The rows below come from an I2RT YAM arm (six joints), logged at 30 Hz.
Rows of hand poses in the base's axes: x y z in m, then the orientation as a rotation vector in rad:
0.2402, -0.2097, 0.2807, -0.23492, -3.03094, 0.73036
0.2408, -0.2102, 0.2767, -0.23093, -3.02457, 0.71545
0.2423, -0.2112, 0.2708, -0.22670, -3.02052, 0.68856
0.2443, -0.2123, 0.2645, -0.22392, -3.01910, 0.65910
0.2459, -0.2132, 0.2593, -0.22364, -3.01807, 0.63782
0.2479, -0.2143, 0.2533, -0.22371, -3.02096, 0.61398
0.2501, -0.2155, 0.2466, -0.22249, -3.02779, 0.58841
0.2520, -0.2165, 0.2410, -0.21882, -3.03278, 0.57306
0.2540, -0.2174, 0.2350, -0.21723, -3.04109, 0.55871
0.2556, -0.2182, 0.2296, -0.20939, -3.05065, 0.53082
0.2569, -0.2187, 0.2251, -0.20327, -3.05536, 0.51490
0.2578, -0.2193, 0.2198, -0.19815, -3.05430, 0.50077
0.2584, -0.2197, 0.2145, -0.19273, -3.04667, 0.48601
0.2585, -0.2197, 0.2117, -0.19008, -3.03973, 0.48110
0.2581, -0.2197, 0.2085, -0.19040, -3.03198, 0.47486
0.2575, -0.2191, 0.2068, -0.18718, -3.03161, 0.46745
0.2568, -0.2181, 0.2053, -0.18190, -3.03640, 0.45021
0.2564, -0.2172, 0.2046, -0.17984, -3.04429, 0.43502
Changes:
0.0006, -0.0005, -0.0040, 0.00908, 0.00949, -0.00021
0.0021, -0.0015, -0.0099, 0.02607, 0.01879, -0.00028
0.0041, -0.0026, -0.0162, 0.04497, 0.02549, -0.00060
0.0057, -0.0035, -0.0214, 0.05864, 0.02979, -0.00184
0.0077, -0.0046, -0.0274, 0.07421, 0.03054, -0.00232
0.0099, -0.0058, -0.0341, 0.09114, 0.02789, -0.00098
0.0118, -0.0068, -0.0397, 0.10136, 0.02599, 0.00189
0.0138, -0.0077, -0.0457, 0.11103, 0.02028, 0.00446
0.0154, -0.0085, -0.0511, 0.12953, 0.01626, 0.01060
0.0167, -0.0090, -0.0556, 0.14006, 0.01490, 0.01493
0.0176, -0.0096, -0.0609, 0.14921, 0.01855, 0.01718
0.0182, -0.0100, -0.0662, 0.15860, 0.02853, 0.01783
0.0183, -0.0100, -0.0690, 0.16162, 0.03622, 0.01740
0.0179, -0.0100, -0.0722, 0.16546, 0.04419, 0.01486
0.0173, -0.0094, -0.0739, 0.17032, 0.04596, 0.01646
0.0166, -0.0084, -0.0754, 0.18175, 0.04413, 0.02035
0.0162, -0.0075, -0.0761, 0.19184, 0.03838, 0.02319

